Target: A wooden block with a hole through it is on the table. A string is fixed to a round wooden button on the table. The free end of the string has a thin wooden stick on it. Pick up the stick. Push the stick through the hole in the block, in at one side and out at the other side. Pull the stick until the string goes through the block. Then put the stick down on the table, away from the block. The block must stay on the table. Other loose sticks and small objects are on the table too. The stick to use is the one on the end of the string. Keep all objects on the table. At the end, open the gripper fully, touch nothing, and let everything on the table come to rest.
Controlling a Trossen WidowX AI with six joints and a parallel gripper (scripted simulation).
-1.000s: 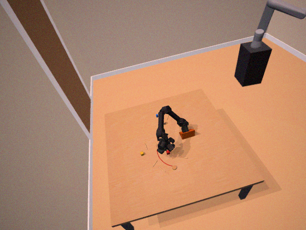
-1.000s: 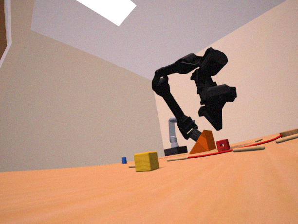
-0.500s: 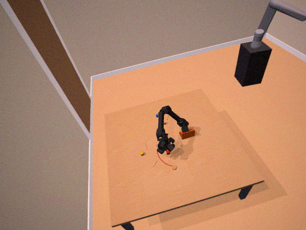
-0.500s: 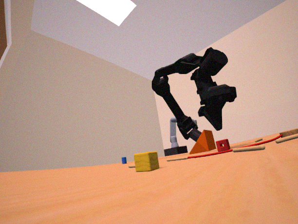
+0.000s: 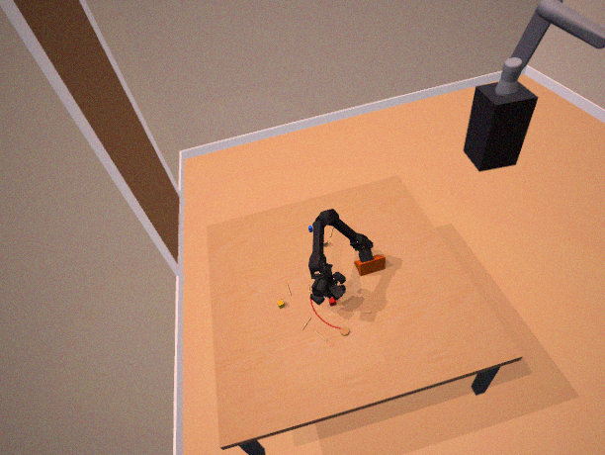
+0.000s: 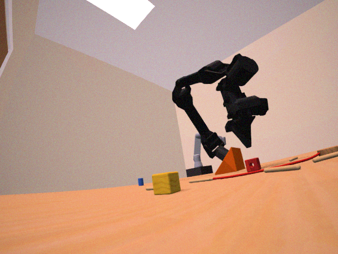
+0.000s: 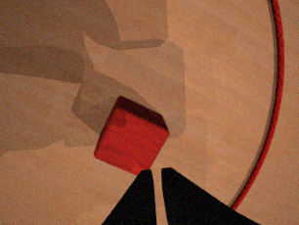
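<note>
My gripper tip is 50 mm above the red block and 10 mm past it. Also, from my gripper tip: round wooden button 160 mm to the left, 50 mm below, 40 mm behind; then yellow cube 250 mm ahead, 50 mm to the right, 50 mm below; then thin wooden stick 100 mm ahead, 90 mm to the right, 60 mm below.
</note>
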